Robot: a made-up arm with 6 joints.
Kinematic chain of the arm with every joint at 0, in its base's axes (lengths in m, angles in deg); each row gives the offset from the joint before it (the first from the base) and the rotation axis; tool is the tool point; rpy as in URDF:
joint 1: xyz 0 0 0.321 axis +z
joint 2: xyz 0 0 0 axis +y
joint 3: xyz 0.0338 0 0.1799 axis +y
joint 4: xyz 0.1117 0 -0.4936 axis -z
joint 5: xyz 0 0 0 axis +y
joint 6: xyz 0.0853 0 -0.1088 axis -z
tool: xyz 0 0 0 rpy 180 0 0
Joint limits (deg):
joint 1: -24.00..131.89
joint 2: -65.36..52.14
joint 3: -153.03..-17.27
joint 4: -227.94..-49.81
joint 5: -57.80..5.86
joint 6: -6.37..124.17
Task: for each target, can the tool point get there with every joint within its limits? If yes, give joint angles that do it. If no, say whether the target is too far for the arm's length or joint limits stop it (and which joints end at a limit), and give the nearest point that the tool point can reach.
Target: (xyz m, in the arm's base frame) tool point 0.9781 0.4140 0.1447
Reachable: no: too far | nearest point 0.7099 0.3005 0.2290 | short by 0.303 m
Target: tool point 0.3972 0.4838 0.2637
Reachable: yes | joints 48.29 21.54 -89.78 -167.33 -18.84 87.33
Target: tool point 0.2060 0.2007 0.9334
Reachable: yes | joints 39.61 -35.15 -105.52 -168.01 -16.03 39.44
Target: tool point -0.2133 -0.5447 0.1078
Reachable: no: joint limits stop it (at a limit: joint 2, joint 3) | nearest point -0.0583 -0.1489 -0.0234 | short by 0.445 m
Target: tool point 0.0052 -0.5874 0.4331
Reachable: no: joint limits stop it (at a limit: joint 2, joint 3, joint 4, joint 5) | nearest point 0.0054 -0.6133 0.6780 | short by 0.246 m
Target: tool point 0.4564 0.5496 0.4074
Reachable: yes | joints 40.79 42.97 -123.37 -109.03 -26.41 44.25
